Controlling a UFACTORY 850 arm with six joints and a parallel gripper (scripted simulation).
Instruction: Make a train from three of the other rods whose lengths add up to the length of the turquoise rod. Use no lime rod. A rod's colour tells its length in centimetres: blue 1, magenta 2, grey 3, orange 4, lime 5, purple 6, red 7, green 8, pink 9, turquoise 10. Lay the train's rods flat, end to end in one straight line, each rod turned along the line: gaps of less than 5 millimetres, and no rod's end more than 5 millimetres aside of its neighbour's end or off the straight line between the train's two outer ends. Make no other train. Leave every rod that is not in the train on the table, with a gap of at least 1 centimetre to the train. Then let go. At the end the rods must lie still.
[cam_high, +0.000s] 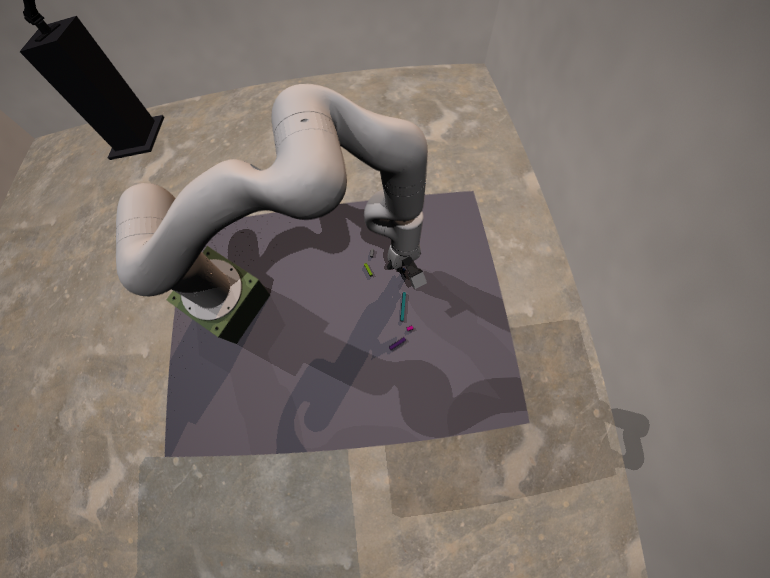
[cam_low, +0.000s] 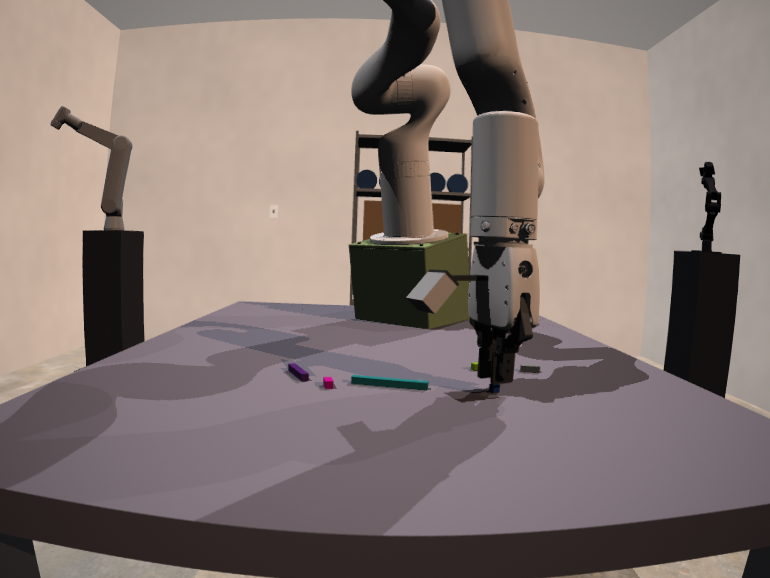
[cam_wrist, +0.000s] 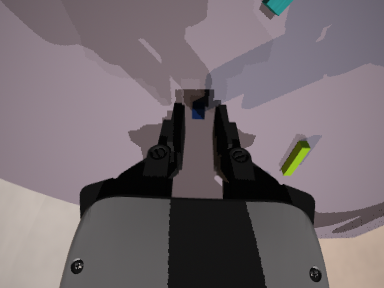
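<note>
My gripper is now 30 mm above the blue rod. Also, from my hand: grey rod: 110 mm behind, 80 mm to the left, 30 mm below; turquoise rod: 140 mm to the right, 30 mm below, 10 mm behind; lime rod: 120 mm behind, 30 mm below, 10 mm to the left.
</note>
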